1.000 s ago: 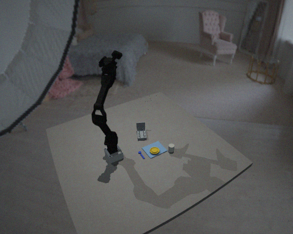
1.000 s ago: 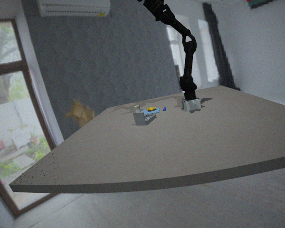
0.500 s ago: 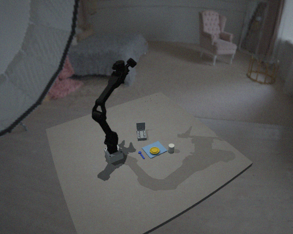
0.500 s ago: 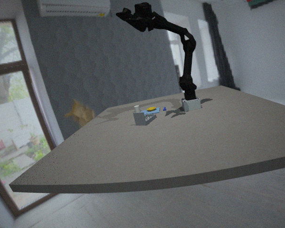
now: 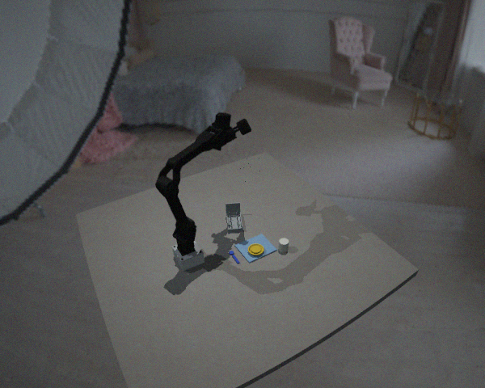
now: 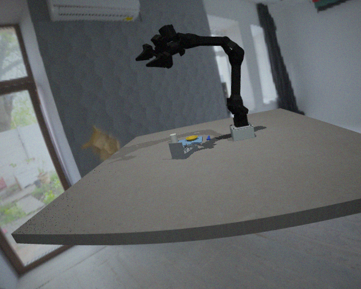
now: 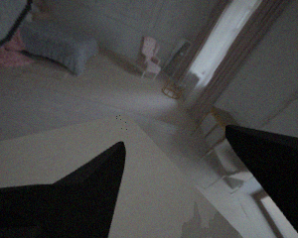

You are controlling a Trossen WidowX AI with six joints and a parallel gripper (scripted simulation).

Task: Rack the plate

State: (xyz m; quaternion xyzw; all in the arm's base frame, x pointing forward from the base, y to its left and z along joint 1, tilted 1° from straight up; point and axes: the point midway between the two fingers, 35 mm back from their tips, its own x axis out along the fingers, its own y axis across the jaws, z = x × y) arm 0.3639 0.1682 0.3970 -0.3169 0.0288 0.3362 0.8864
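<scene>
Now: the yellow plate 10 cm behind my gripper tip, 31 cm to the right of it and 44 cm below it. Also, from my gripper tip: blue spoon (20 cm behind, 28 cm to the right, 45 cm below); then white cup (1 cm ahead, 36 cm to the right, 43 cm below); then grey dish rack (8 cm behind, 8 cm to the right, 43 cm below).
</scene>
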